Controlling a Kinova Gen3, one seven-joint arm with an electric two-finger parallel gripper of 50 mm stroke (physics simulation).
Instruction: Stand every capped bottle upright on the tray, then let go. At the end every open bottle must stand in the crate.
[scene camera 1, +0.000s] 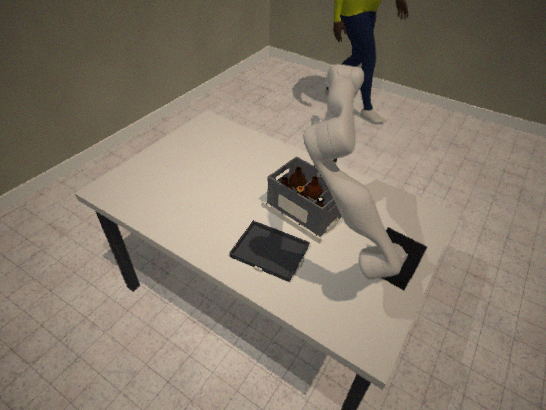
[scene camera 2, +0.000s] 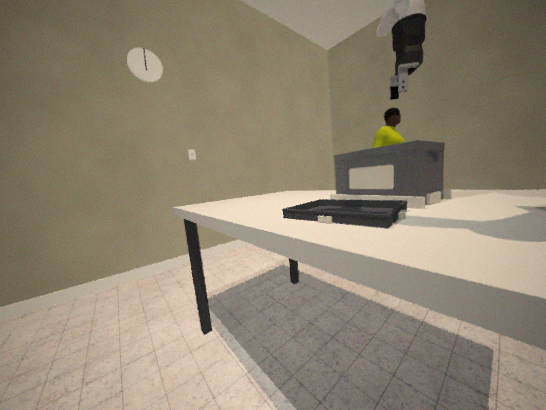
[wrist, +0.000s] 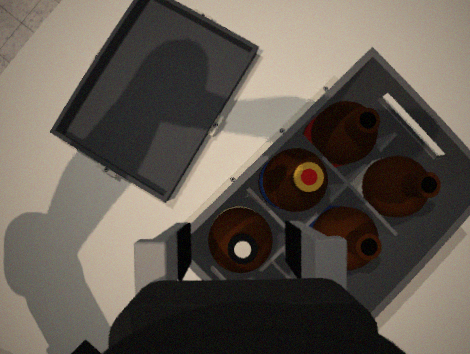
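Note:
Scene camera 1 shows a dark tray (scene camera 1: 278, 253) and a grey crate (scene camera 1: 304, 211). The tray (scene camera 2: 371, 213) and the crate (scene camera 2: 415, 168) appear again in scene camera 2, along with the gripper (scene camera 2: 398, 95). In the wrist view, the gripper is visible (wrist: 238, 242), as are the tray (wrist: 144, 107) and the crate (wrist: 408, 243).

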